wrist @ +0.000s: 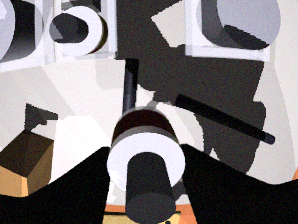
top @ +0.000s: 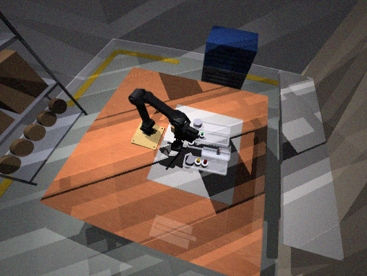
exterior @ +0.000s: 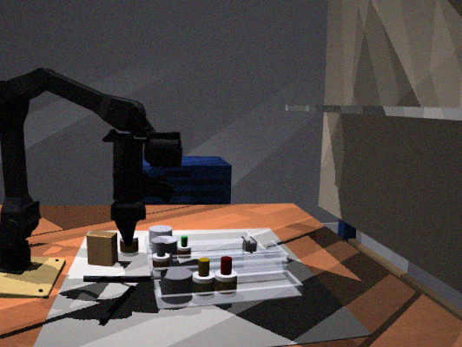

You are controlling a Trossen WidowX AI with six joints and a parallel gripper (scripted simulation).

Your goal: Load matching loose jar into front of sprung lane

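Right now the brown block is 11 cm to the left of my gripper tip, 8 cm behind it and 5 cm below it. From my gripper tip the other things lie so: clear lane rack (21 cm ahead, 7 cm below, 6 cm to the left).
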